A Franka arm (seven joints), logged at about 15 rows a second.
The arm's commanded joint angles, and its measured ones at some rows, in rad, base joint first. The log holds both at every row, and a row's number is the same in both.
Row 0, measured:
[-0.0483 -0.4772 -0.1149 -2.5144 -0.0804 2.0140 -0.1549]
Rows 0 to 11, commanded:
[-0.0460 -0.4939 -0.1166 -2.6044 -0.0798 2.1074 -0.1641]
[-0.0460 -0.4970 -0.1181 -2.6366 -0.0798 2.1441 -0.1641]
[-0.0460 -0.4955 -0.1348 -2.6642 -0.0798 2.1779 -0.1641]
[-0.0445 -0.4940 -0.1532 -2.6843 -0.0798 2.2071 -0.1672]
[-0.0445 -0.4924 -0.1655 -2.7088 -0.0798 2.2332 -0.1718]
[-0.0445 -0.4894 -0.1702 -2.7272 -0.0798 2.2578 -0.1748]
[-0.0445 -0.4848 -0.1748 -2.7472 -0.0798 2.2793 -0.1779]
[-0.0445 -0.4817 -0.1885 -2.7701 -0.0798 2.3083 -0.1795]
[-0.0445 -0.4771 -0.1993 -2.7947 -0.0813 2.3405 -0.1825]
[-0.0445 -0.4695 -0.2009 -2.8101 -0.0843 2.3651 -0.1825]
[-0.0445 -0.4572 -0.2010 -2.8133 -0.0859 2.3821 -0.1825]
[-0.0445 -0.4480 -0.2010 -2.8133 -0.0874 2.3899 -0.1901]
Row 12, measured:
[-0.0484 -0.4607 -0.1895 -2.7925 -0.0804 2.3431 -0.1591]
